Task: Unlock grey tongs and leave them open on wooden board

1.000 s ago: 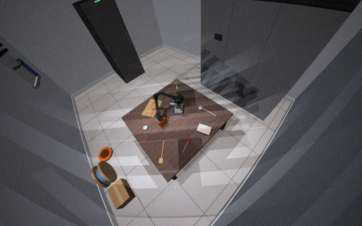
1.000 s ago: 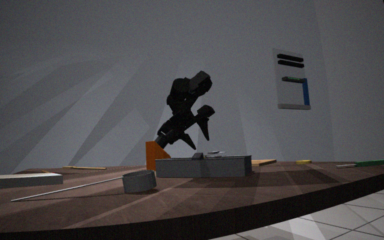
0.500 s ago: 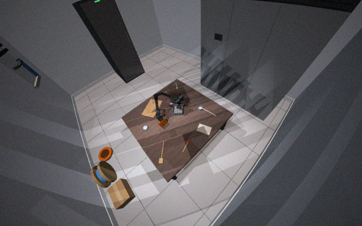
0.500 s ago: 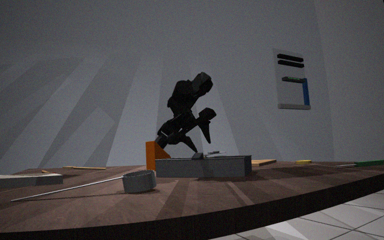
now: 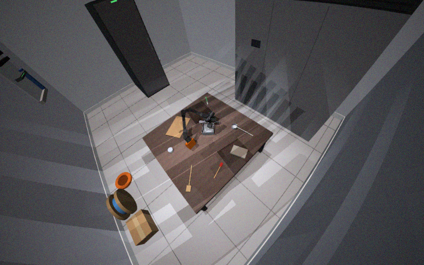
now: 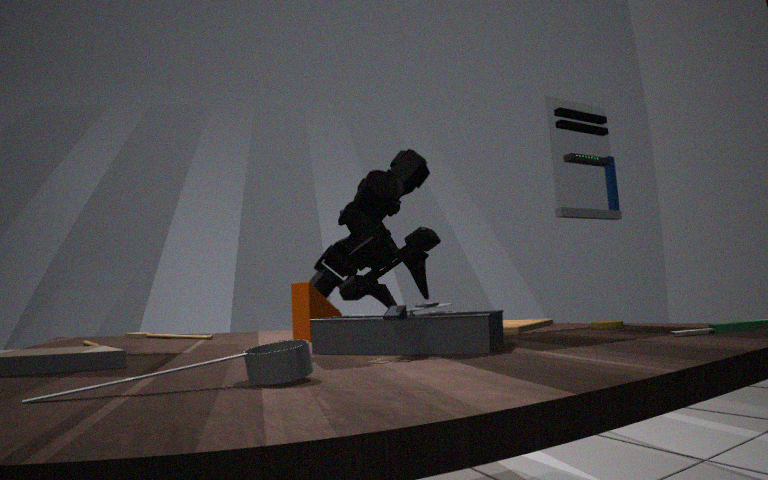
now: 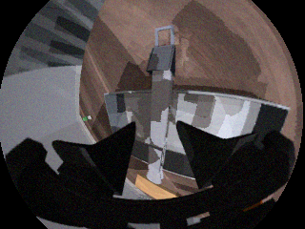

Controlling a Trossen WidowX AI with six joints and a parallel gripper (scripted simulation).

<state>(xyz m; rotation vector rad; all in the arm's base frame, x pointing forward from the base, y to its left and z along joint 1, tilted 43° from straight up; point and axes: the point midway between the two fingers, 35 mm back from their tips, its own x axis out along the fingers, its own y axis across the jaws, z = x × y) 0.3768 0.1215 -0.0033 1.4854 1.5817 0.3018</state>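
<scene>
Now: the grey roasting tin 40 mm below my gripper tip, 40 mm behind it and 10 mm to the left of it. Round my gripper tip: yellow disc: 490 mm to the left, 100 mm behind, 60 mm below; wooden board: 390 mm behind, 300 mm to the left, 60 mm below; pale block: 560 mm to the right, 60 mm below.
</scene>
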